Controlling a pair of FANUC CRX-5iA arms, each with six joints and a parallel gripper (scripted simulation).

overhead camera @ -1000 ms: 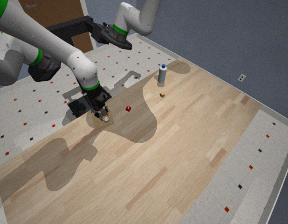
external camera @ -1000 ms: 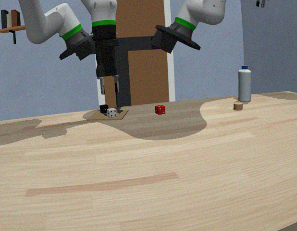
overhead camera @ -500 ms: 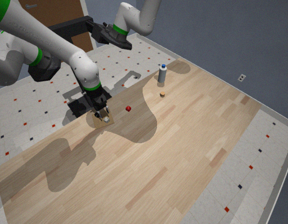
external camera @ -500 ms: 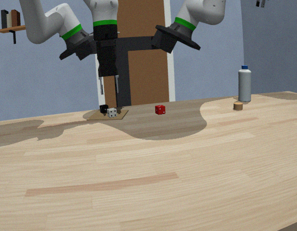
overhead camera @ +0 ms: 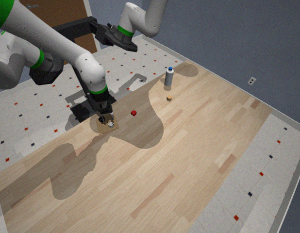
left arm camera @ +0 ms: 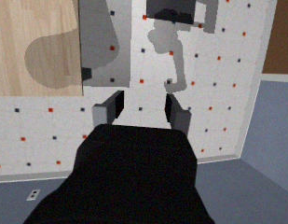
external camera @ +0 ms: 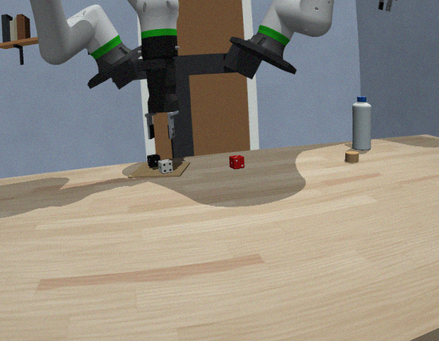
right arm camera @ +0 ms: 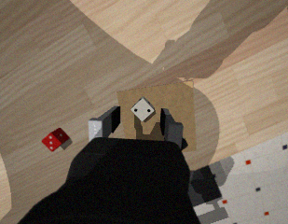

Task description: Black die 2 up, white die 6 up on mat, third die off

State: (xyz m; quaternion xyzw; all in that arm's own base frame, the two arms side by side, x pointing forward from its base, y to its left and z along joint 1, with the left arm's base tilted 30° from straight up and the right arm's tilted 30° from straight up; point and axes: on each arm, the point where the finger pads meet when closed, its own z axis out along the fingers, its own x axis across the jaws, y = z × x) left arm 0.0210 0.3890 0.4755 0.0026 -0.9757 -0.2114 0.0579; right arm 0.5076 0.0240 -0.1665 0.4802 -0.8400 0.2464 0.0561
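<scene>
My right gripper is now 10 mm past the white die and 90 mm above it. Also, from my right hand: tan mat 50 mm behind, 10 mm to the right, 110 mm below; black die 90 mm behind, 30 mm to the right, 90 mm below; red die 10 mm behind, 190 mm to the left, 100 mm below.
</scene>
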